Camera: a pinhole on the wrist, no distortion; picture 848 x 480 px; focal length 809.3 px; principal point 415.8 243.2 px. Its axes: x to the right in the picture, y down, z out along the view. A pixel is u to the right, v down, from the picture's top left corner.
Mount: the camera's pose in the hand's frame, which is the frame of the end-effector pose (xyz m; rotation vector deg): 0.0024 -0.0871 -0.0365 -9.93 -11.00 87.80
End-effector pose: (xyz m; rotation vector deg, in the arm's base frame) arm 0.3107 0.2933 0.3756 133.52 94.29 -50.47
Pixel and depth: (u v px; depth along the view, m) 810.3 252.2 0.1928
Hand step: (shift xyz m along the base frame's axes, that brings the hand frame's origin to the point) -0.0611 -0.1033 -0.1023
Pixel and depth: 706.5 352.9 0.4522
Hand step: -0.1147 -0.3295 -0.2486
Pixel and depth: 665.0 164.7 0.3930
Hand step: -0.1169 -0.2086 -0.2703
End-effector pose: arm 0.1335 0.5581 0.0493 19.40 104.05 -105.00
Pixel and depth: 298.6 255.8 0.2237
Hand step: 0.0140 -0.1715 0.1424
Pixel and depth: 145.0 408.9 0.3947
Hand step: 0.0866 -0.2974 0.2975
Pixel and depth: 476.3 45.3 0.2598
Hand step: 0.0016 -0.2309 0.0731
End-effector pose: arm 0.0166 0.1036 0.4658 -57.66 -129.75 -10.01
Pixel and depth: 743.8 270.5 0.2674
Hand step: -0.0669 0.0540 -0.2169
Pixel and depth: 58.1 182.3 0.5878
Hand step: -0.4738 -0.1107 -0.4368
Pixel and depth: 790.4 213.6 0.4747
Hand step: -0.0867 0.1939 -0.4069
